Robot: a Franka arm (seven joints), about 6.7 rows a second.
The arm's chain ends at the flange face. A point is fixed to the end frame.
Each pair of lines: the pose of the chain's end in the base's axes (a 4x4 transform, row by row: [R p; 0 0 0 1], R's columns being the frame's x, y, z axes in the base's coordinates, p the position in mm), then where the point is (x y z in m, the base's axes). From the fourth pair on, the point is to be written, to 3 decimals.
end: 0.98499, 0.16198, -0.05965, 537.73; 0.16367, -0.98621, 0.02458, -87.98; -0.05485, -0.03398, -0.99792, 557.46; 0, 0, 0, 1
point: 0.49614 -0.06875 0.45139
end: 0.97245, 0.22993, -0.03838, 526.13; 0.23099, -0.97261, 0.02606, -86.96; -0.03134, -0.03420, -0.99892, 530.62; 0, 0, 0, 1
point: 0.48575 -0.07002 0.42370
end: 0.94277, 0.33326, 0.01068, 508.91; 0.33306, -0.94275, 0.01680, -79.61; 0.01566, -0.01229, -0.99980, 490.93; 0, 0, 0, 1
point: 0.47254 -0.06761 0.38192
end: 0.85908, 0.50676, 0.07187, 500.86; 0.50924, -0.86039, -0.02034, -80.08; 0.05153, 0.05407, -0.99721, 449.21; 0, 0, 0, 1
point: 0.470 -0.080 0.338
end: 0.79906, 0.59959, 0.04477, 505.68; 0.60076, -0.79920, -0.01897, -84.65; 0.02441, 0.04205, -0.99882, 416.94; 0, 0, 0, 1
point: 0.472 -0.088 0.307
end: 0.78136, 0.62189, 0.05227, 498.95; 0.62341, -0.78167, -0.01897, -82.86; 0.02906, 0.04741, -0.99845, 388.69; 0, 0, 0, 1
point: 0.466 -0.088 0.278
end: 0.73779, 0.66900, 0.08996, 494.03; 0.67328, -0.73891, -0.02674, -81.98; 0.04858, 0.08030, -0.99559, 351.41; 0, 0, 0, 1
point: 0.465 -0.090 0.240
